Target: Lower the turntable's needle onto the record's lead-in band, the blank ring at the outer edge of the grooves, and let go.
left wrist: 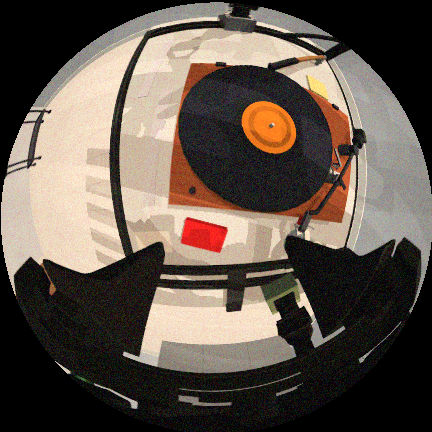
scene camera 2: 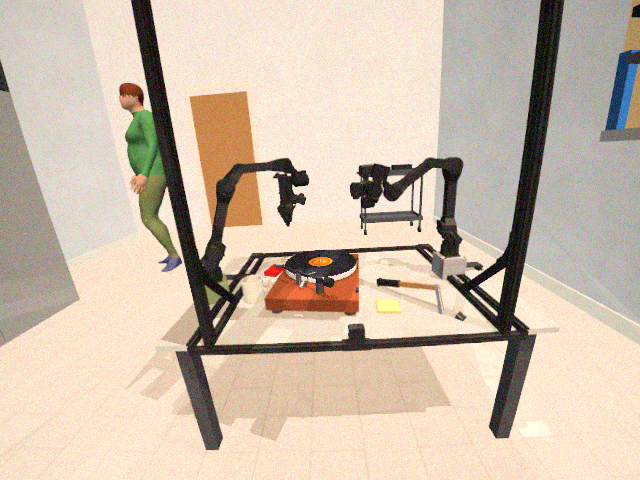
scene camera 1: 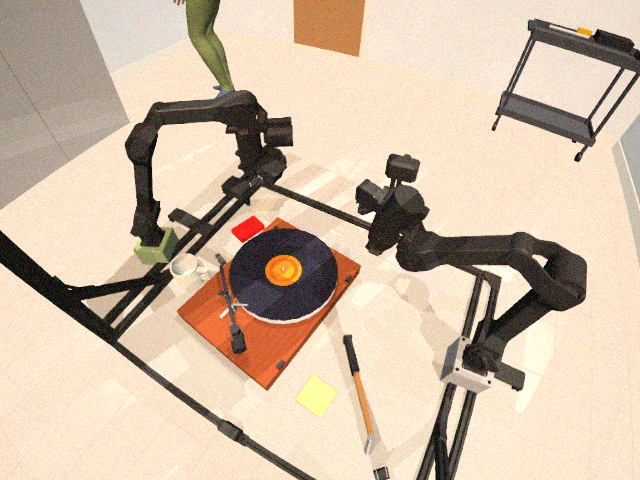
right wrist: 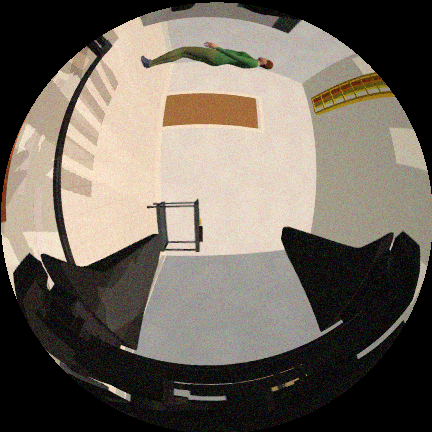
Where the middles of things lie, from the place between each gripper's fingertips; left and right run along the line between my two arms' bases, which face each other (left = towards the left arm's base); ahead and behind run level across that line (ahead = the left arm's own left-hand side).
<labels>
The turntable [scene camera 1: 271, 345] lies 17 cm below my left hand, 15 cm behind it and 11 cm to the right of it. From my left hand the other things lie so: hammer [scene camera 1: 347, 339] (41 cm to the right, 31 cm behind, 19 cm below); black tonearm [left wrist: 303, 220] (25 cm behind, 13 cm below, 3 cm to the right); white mug [scene camera 1: 185, 268] (20 cm behind, 19 cm below, 14 cm to the left).
My right hand is 32 cm above the turntable, 24 cm to the right of it and 23 cm past it. Round my right hand: hammer 39 cm behind, 33 cm below, 6 cm to the right; then black tonearm 33 cm behind, 31 cm to the left, 27 cm below; then white mug 49 cm to the left, 34 cm below, 28 cm behind.
</labels>
